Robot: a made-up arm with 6 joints.
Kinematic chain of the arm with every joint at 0, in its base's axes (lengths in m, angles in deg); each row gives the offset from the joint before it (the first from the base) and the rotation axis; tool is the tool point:
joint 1: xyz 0 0 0.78 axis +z
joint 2: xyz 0.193 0 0 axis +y
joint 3: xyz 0 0 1.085 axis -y
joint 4: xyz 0 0 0.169 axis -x
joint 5: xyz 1.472 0 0 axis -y
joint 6: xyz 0.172 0 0 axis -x
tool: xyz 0 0 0
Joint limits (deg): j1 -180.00..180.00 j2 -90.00..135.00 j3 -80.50..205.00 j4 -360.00..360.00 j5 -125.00..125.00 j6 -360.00..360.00
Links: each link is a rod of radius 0.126 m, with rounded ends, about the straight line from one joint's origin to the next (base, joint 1, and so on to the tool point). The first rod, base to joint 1, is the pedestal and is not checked.
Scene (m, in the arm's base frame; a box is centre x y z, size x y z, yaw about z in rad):
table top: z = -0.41
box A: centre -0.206 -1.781 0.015 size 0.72 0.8 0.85 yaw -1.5
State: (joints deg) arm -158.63 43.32 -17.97 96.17 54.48 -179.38
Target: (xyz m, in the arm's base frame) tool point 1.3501 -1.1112 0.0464
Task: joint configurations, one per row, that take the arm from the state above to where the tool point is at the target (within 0.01 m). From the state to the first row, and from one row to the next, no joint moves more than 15 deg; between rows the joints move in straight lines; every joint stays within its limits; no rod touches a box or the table.
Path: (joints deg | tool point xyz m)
1: -144.33 36.94 -19.42 96.36 56.36 -179.38 | -1.4124 -1.1890 0.4272
2: -130.03 30.57 -20.87 96.55 58.23 -179.38 | -1.0709 -1.5008 0.5873
3: -115.72 24.19 -22.31 96.73 60.11 -179.38 | -0.6563 -1.7037 0.7441
4: -101.42 17.81 -23.76 96.92 61.99 -179.38 | -0.2060 -1.7810 0.8954
5: -87.13 26.31 -22.20 96.47 61.26 -179.38 | 0.2407 -1.8080 0.6887
6: -72.85 34.80 -20.65 96.03 60.53 -179.38 | 0.6793 -1.6964 0.4758
7: -58.56 43.29 -19.09 95.58 59.79 -179.38 | 1.0633 -1.4556 0.2605
8: -44.28 51.78 -17.53 95.14 59.06 -179.38 | 1.3501 -1.1113 0.0465

